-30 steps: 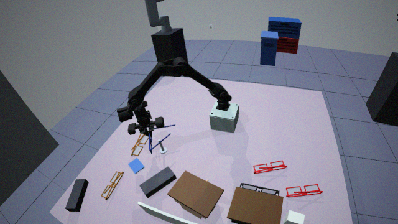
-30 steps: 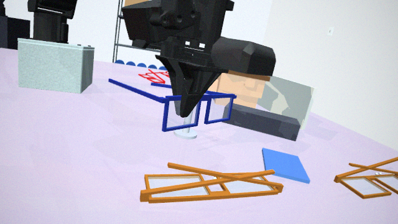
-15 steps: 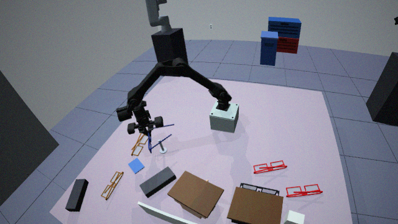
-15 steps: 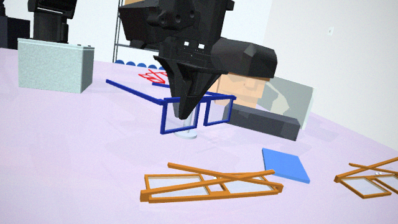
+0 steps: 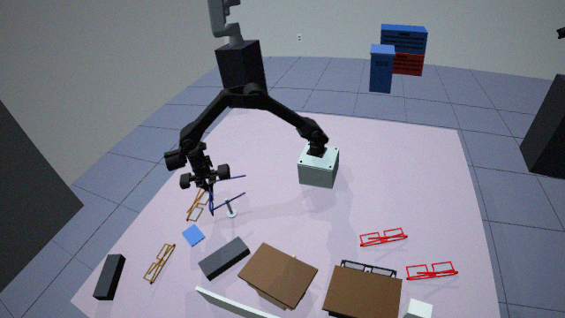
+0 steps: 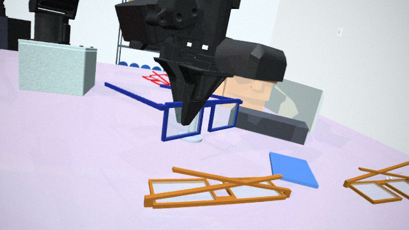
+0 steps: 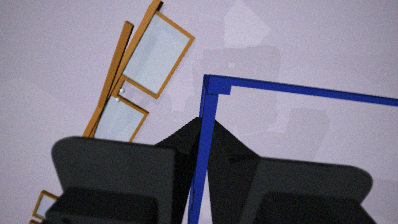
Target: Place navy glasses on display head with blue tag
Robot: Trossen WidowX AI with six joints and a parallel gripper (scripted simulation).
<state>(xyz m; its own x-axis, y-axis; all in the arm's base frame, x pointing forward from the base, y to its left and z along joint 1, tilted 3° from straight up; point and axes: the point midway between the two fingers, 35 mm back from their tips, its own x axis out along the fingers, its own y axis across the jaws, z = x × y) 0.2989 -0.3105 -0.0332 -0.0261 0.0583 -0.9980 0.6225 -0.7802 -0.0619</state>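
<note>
Now: the white post 100 mm to the left of my gripper tip, 30 mm below it and 30 mm ahead of it. The rest, counted from my gripper tip: white panel (520 mm to the left, 300 mm ahead); blue tag (170 mm ahead, 50 mm below, 20 mm to the left); display head (400 mm to the left, 180 mm ahead).
</note>
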